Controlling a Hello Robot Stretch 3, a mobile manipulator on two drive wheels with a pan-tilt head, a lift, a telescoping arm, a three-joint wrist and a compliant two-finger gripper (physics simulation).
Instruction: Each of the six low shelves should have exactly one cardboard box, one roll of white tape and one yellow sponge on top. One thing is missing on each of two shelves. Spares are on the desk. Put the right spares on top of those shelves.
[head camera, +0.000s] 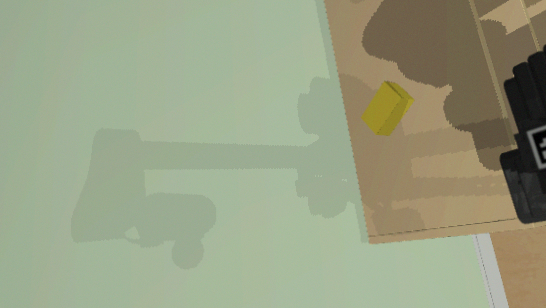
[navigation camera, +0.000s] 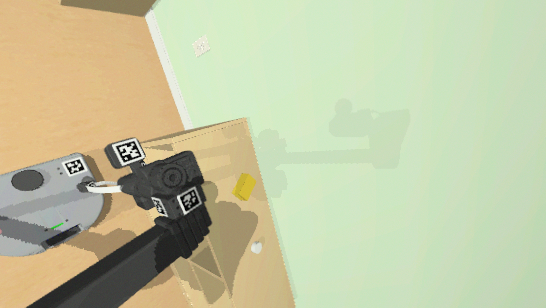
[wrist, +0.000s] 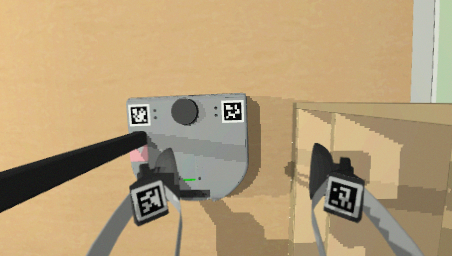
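A yellow sponge (head camera: 387, 108) (navigation camera: 244, 187) lies on top of a low wooden shelf (head camera: 377, 180) (navigation camera: 267, 285) (wrist: 400, 111), near its wall-side edge. A small white thing (navigation camera: 256, 247), which looks like the roll of white tape, is on the same shelf top, farther along the wall side in the navigation view. No cardboard box shows in these views. My gripper (wrist: 242, 164) is open and empty, with its fingertips wide apart. In the wrist view the right fingertip overlaps the shelf and the left one overlaps my base. The head view does not show the fingertips.
My grey wheeled base (navigation camera: 30, 210) (wrist: 215, 132) stands on the wooden floor beside the shelf. A pale green wall (head camera: 225, 90) (navigation camera: 425, 210) runs along the shelf's back, with an outlet (navigation camera: 201, 46) on it. Another wooden piece (navigation camera: 110, 5) stands at the upper left of the navigation view.
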